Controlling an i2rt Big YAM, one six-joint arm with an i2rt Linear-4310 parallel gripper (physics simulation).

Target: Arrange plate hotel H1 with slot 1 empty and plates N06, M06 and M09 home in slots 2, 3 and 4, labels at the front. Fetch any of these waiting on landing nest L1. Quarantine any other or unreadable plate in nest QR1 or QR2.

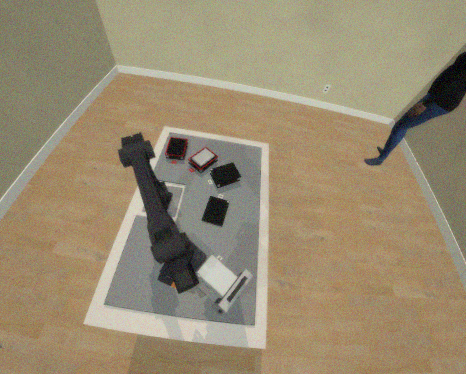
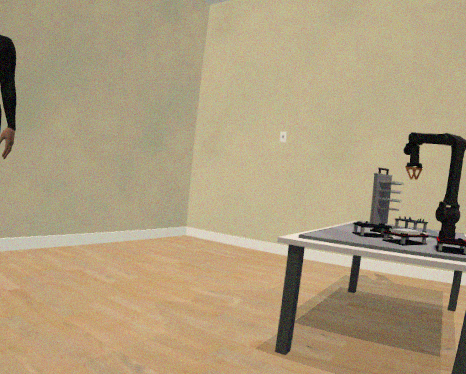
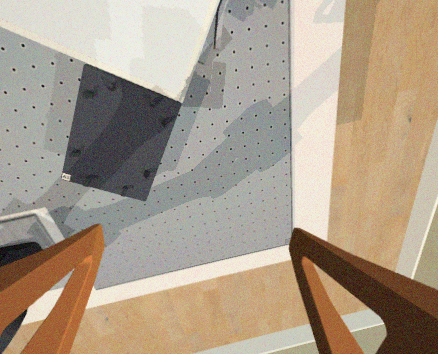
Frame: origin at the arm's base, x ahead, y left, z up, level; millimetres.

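Where they show: gripper, fingertip midpoint: point(image 2: 413, 179) point(image 3: 201, 236).
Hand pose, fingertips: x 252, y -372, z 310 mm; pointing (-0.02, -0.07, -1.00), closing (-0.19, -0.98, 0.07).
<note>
After its pixels a point has its place.
The plate hotel point(image 1: 236, 291) @[x 454, y -416, z 366 mm] point(image 2: 381, 202) @[x 449, y -390, z 149 mm] is a grey tower with several thin shelves stacked on one side. A white rectangular surface point(image 1: 217, 275) @[x 389, y -370, z 286 mm] point(image 3: 135, 40) @[x 340, y -358, z 286 mm] tops the stack; I cannot tell whether it is a plate or a shelf. Slot contents and plate labels are unreadable. A dark nest with short posts point(image 1: 199, 257) @[x 295, y -280, z 66 mm] point(image 3: 120, 137) @[x 236, y -280, z 66 mm] lies beside the hotel, with a small tag that seems to read A1. A white plate point(image 1: 204, 157) @[x 170, y 339, z 61 mm] lies on a red-edged nest. Another red-edged nest point(image 1: 177, 147) @[x -31, y 388, z 46 mm] is dark on top. My gripper point(image 2: 413, 178) @[x 252, y -372, z 310 mm] point(image 3: 201, 236) @[x 252, y -372, z 310 mm] is open and empty, high above the table.
Two black nests point(image 1: 225, 175) @[x 331, y 236, z 56 mm] point(image 1: 216, 210) @[x 323, y 6, z 18 mm] stand mid-table; I cannot tell whether they hold plates. A white frame point(image 1: 180, 202) @[x 108, y 6, z 8 mm] surrounds the arm's base. The table point(image 1: 265, 200) @[x 614, y 154, z -6 mm] point(image 2: 320, 247) @[x 425, y 656, z -19 mm] has a white border. A person point(image 1: 447, 85) point(image 2: 7, 85) is away from the table.
</note>
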